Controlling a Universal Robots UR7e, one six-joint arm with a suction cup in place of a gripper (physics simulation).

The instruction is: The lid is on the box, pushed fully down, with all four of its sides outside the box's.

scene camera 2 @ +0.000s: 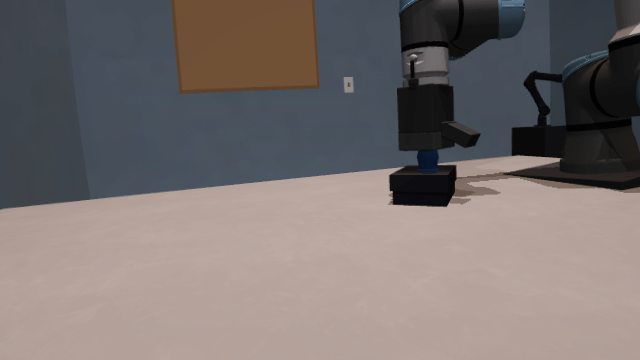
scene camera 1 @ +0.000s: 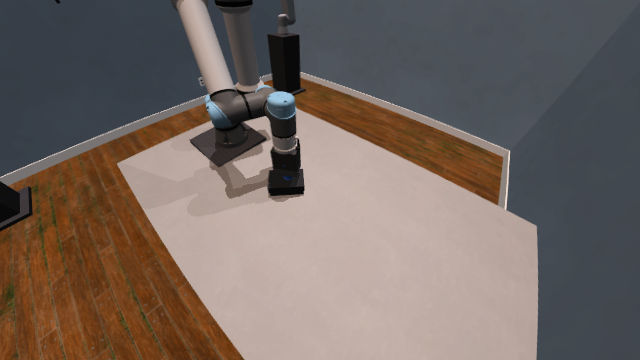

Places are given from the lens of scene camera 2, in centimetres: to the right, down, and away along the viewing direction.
black lid (scene camera 2: 408, 178): 14, 0, 53
black box (scene camera 2: 440, 199): 19, 3, 52
